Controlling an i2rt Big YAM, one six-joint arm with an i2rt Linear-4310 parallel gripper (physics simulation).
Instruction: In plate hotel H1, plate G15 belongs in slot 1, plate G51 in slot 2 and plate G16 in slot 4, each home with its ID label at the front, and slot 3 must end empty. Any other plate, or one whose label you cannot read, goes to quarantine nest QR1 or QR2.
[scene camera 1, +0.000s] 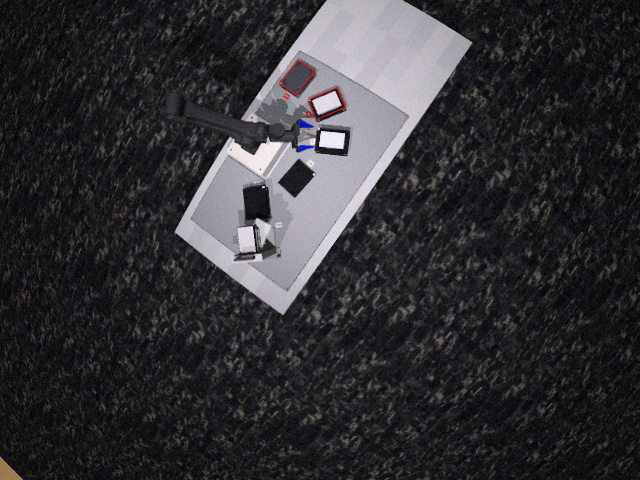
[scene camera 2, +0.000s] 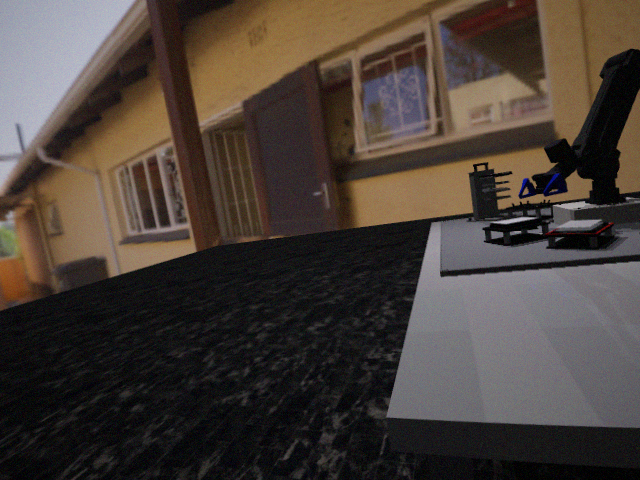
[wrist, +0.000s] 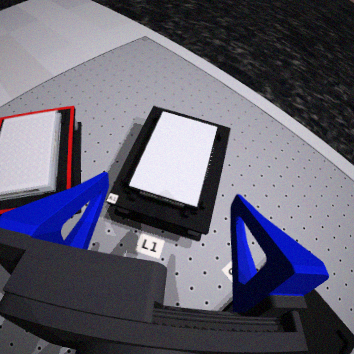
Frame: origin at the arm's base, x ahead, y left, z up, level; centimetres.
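Seen in the pictures: gripper, fingertip midpoint: (scene camera 1: 313, 136) (scene camera 2: 531, 196) (wrist: 171, 189); arm's base, origin of the base link: (scene camera 1: 253, 142) (scene camera 2: 604, 202).
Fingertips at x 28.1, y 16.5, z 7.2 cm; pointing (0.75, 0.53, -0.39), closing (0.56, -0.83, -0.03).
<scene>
Pixels of each thing's middle, then the offset from my fingertips to it. Level surfaces: height alone.
- red-edged nest, body centre: (scene camera 1: 297, 78) dz -10.9, dx -27.8, dy +24.7 cm
- Hotel H1, body centre: (scene camera 1: 253, 246) (scene camera 2: 489, 190) dz +0.9, dx +3.3, dy -59.8 cm
- grey perforated board, its level: dz -13.2 cm
- pale table, its level: dz -14.5 cm
A white plate (scene camera 1: 332, 139) (wrist: 175, 157) lies in the black nest (scene camera 1: 333, 151) (wrist: 212, 215) marked L1. Another white plate (scene camera 1: 327, 103) (wrist: 27, 152) lies in a red-edged nest (scene camera 1: 343, 96) (wrist: 69, 150). No plate ID can be read. The other red-edged nest (scene camera 1: 297, 77) holds no visible plate. Hotel H1 (scene camera 1: 248, 240) (scene camera 2: 483, 196) stands at the far end of the board, its shelves showing side-on in scene camera 2; its slot contents cannot be told. My gripper (scene camera 1: 313, 136) (scene camera 2: 532, 195) (wrist: 171, 189) is open and empty, above and beside the label side of the L1 nest, one finger towards each side.
Two more black nests (scene camera 1: 296, 178) (scene camera 1: 256, 201) lie between the L1 nest and the hotel. The white arm base (scene camera 1: 248, 160) stands at the board's edge. The grey perforated board (scene camera 1: 356, 118) (wrist: 280, 200) lies on the pale table (scene camera 1: 423, 46) (scene camera 2: 516, 351).
</scene>
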